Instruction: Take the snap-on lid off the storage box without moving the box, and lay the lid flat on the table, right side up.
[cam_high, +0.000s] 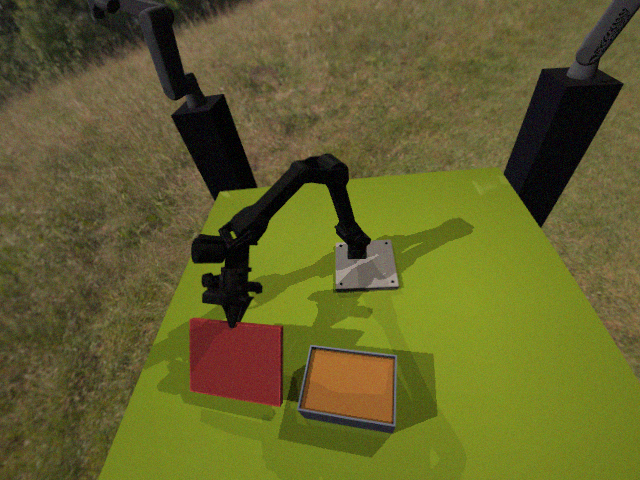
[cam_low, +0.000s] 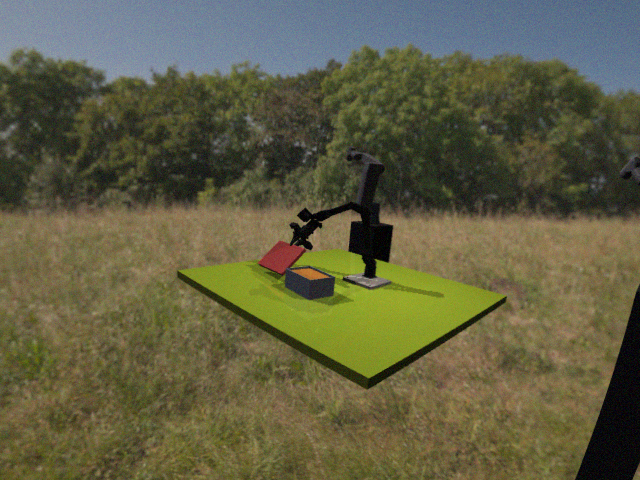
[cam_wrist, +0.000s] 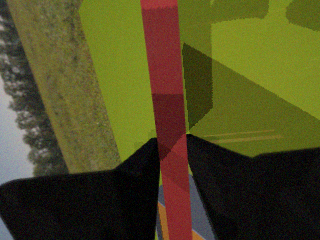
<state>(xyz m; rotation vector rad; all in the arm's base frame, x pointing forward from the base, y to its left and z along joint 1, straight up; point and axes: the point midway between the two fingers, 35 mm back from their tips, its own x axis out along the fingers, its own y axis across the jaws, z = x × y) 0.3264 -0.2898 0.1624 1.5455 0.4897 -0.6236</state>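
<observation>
My gripper tip is now 70 mm short of the red lid and 50 mm above it. Also, from my gripper tip: blue-grey storage box 280 mm to the left, 110 mm below, 90 mm ahead.
</observation>
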